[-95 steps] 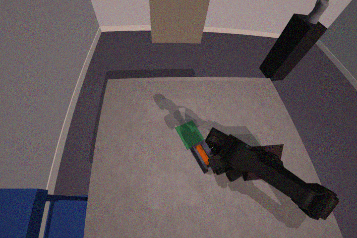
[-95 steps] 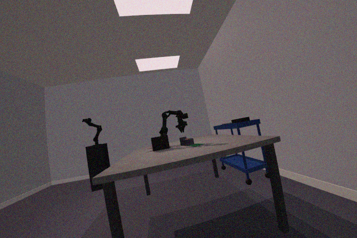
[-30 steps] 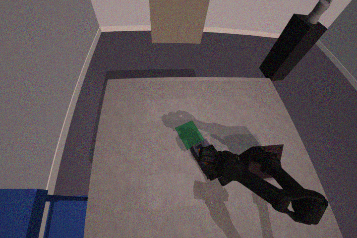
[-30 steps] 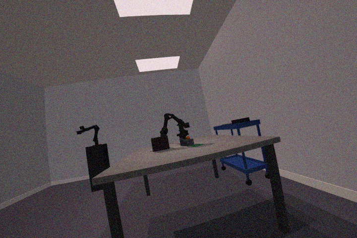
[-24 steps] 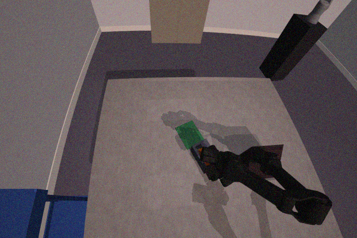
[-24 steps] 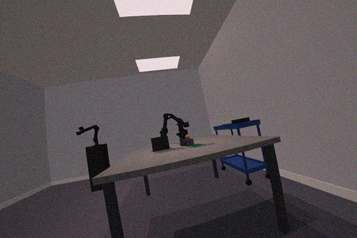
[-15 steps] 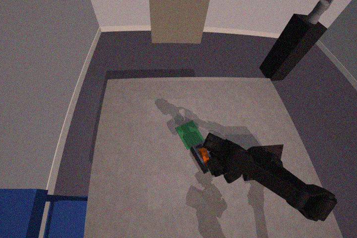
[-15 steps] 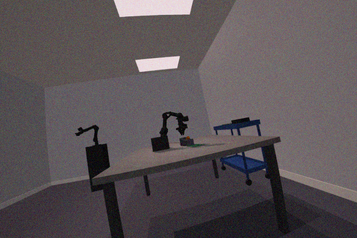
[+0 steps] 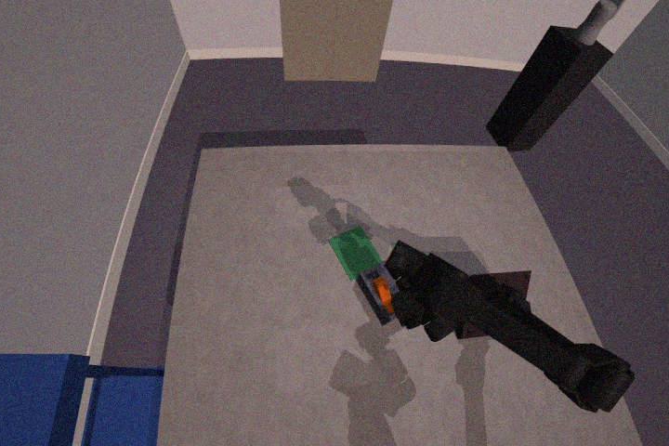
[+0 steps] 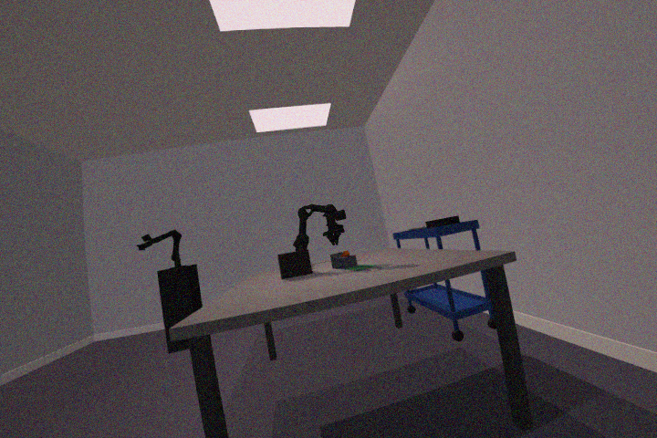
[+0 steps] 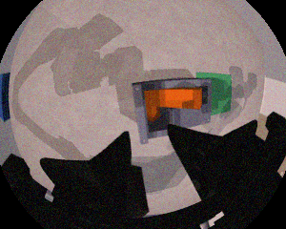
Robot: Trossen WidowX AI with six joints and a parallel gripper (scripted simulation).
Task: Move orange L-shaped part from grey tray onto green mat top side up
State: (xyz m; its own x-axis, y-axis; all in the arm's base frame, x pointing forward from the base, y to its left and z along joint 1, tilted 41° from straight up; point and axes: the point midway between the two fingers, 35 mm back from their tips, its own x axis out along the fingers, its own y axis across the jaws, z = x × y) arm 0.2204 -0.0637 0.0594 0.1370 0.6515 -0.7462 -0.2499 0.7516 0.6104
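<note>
My gripper tip is now 10 mm short of the orange L-shaped part, 40 mm to the left of it and 100 mm above it. Also, from my gripper tip: green mat: 50 mm ahead, 220 mm to the right, 160 mm below.
</note>
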